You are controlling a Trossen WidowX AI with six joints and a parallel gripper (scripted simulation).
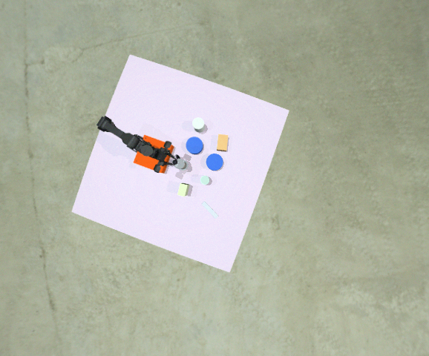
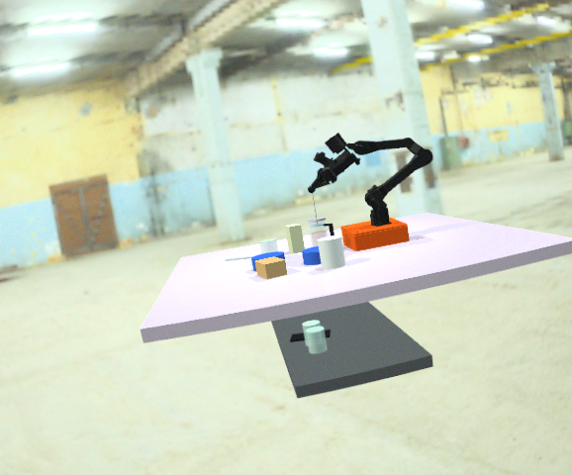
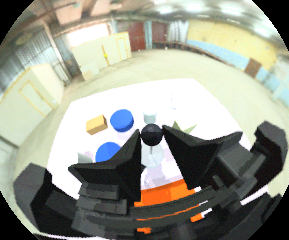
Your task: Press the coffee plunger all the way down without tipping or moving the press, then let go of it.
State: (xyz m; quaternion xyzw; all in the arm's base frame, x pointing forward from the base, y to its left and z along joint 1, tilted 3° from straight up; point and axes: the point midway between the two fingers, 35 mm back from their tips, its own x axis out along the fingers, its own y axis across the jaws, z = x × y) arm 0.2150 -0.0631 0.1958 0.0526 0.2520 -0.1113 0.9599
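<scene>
The coffee press lies 1 cm behind my gripper tip, 1 cm to the left of it and 13 cm below it. From my gripper tip the other things lie so: pale yellow block: 4 cm ahead, 17 cm to the right, 19 cm below; white cylinder: 7 cm ahead, 30 cm to the left, 20 cm below; tan box: 25 cm ahead, 21 cm to the left, 22 cm below.
</scene>
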